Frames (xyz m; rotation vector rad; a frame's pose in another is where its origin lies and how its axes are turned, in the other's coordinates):
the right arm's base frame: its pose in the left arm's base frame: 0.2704 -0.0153 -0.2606 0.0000 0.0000 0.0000
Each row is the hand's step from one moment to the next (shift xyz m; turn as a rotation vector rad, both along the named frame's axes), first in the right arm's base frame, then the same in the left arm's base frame.
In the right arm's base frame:
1: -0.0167 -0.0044 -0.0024 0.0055 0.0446 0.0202
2: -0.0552 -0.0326 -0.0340 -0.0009 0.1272 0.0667
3: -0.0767 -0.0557 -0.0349 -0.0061 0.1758 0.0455
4: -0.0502 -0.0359 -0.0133 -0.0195 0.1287 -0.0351
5: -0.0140 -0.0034 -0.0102 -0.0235 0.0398 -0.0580
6: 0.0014 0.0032 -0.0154 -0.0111 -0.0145 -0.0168
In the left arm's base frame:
1: -0.0167 -0.0044 -0.0024 0.0055 0.0446 0.0202
2: -0.0552 -0.0326 -0.0340 -0.0009 0.1272 0.0667
3: -0.0767 -0.0557 -0.0349 -0.0061 0.1758 0.0455
4: -0.0502 -0.0359 -0.0133 -0.0195 0.1287 -0.0351
5: -0.0140 -0.0034 -0.0102 -0.0235 0.0398 -0.0580
6: 0.0014 0.0032 -0.0154 -0.0111 -0.0145 -0.0168

